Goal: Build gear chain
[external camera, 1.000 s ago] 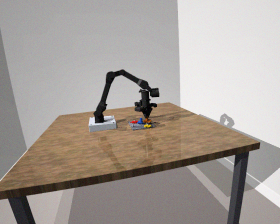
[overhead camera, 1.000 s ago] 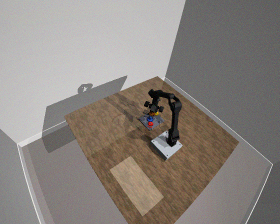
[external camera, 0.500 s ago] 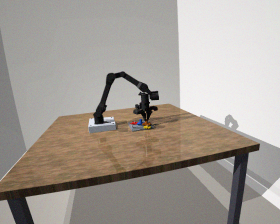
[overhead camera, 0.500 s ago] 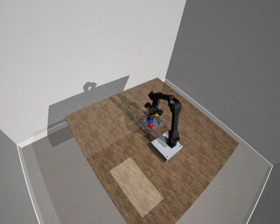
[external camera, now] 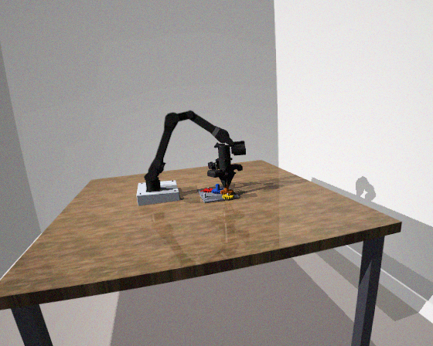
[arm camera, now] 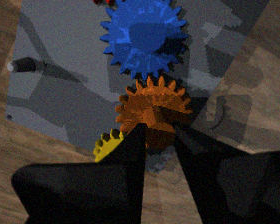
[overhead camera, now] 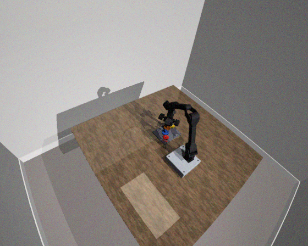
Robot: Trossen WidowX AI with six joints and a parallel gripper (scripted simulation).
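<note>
Right now the yellow gear is 60 mm to the right of my gripper tip and 30 mm below it. The rest, counted from my gripper tip: red gear (80 mm to the left, 80 mm behind, 30 mm below); orange gear (10 mm below); blue gear (50 mm to the left, 40 mm behind, 20 mm below).
</note>
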